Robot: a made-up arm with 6 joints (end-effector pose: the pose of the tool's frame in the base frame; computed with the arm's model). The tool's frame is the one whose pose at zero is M. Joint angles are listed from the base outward.
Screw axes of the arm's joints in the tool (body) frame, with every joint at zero. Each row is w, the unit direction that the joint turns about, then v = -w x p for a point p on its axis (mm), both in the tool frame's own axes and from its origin. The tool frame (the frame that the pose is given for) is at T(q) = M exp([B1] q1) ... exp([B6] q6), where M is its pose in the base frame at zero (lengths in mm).
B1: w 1 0 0 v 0 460 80
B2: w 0 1 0 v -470 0 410
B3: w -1 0 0 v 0 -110 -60
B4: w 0 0 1 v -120 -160 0
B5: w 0 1 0 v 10 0 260
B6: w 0 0 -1 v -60 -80 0
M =
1 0 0 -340
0 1 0 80
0 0 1 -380
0 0 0 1
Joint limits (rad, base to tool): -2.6..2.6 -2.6..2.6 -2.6..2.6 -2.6..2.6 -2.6..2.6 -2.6..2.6
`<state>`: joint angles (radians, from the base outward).
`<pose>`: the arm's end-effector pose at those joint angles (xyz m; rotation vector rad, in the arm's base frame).
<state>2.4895 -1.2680 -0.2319 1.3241 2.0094 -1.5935</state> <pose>0.1091 0.1194 0.5816 0.9509 -0.8914 1.8695</pose>
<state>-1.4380 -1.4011 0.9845 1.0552 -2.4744 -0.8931</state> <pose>0.7650 -0.4043 0.0785 0.3460 0.3920 -1.9640</pose>
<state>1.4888 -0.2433 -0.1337 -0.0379 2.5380 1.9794</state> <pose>0.3333 0.1760 0.1231 -0.7992 1.3206 0.2879</pose>
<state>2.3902 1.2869 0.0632 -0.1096 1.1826 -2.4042</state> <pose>-0.1509 -0.3224 0.1050 -1.0397 0.2912 -0.9895</pose>
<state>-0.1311 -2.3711 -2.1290 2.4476 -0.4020 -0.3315</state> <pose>0.5732 0.3516 0.2102 0.4352 0.5205 -0.7999</pose>
